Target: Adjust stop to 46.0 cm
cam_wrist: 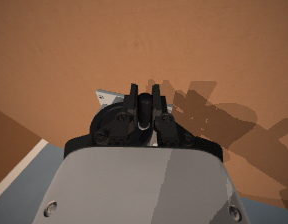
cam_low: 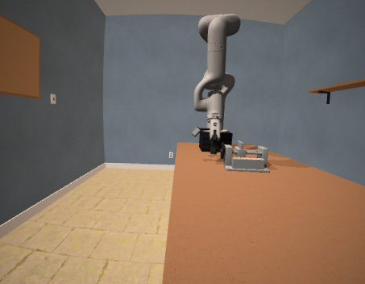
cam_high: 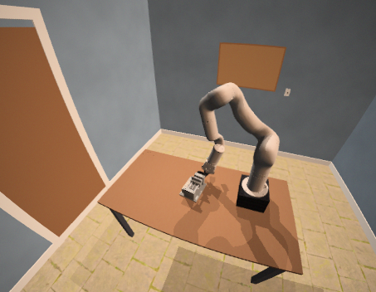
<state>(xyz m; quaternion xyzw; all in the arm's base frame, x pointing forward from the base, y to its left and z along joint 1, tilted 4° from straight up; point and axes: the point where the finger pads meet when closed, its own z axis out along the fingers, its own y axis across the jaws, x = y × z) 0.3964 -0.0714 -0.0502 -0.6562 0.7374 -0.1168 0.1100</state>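
The black handwheel lies 1 cm ahead of my hand and 2 cm to the left of it. Also, from my hand: dark round handwheel handle: 1 cm to the left.
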